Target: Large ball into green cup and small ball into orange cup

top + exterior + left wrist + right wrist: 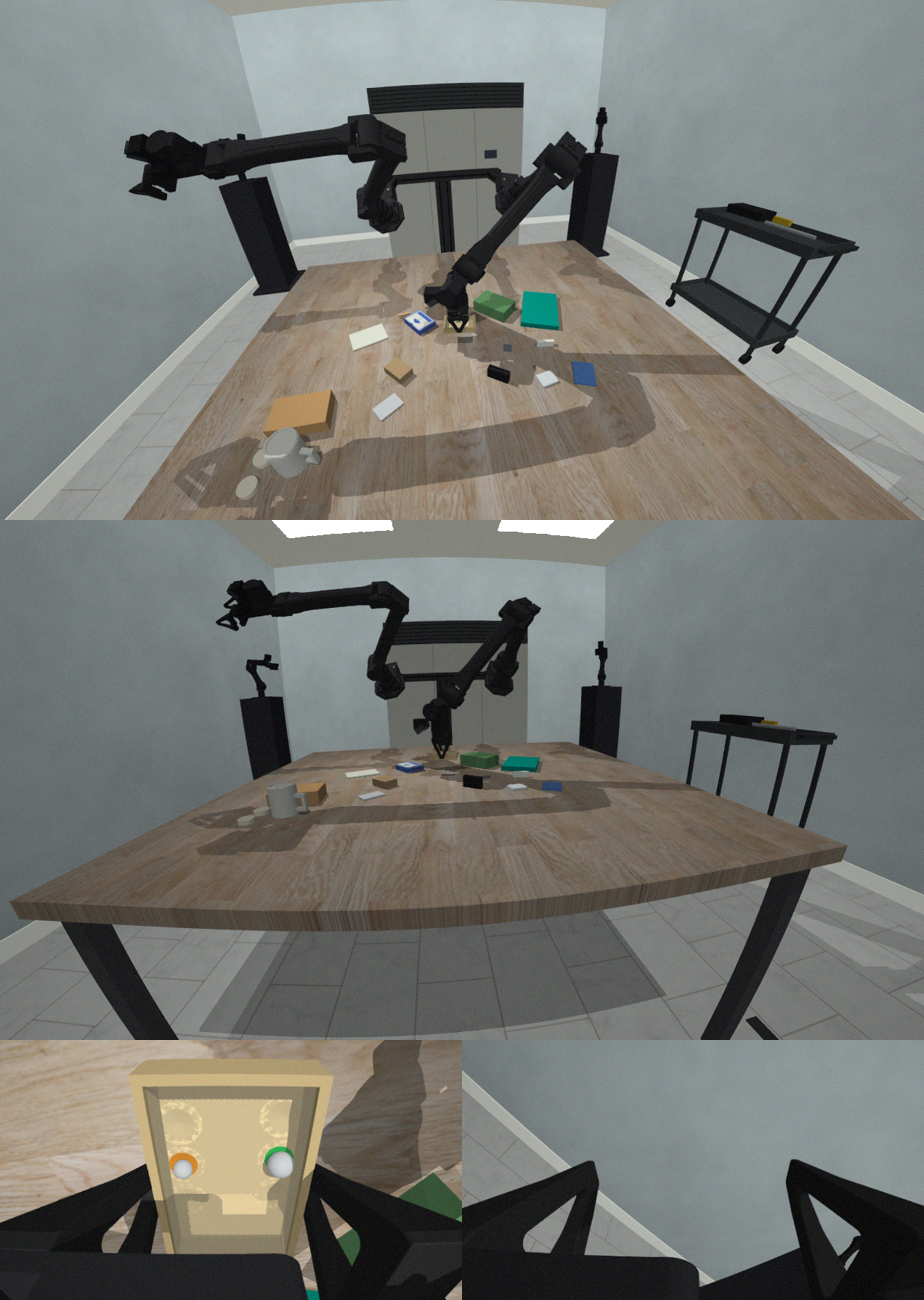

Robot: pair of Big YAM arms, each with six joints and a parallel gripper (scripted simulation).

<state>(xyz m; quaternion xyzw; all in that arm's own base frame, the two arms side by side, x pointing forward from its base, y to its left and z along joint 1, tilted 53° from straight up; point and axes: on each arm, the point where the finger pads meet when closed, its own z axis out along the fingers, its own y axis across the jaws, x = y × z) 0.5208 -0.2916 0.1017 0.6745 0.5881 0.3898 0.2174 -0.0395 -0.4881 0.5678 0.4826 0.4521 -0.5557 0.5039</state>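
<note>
The covered wooden puzzle lies 1 cm below my left hand. Round my left hand: green block (17 cm to the left, 14 cm behind, 6 cm below); then black block (19 cm ahead, 8 cm to the left, 6 cm below); then tan block (22 cm to the right, 10 cm ahead, 7 cm below).
</note>
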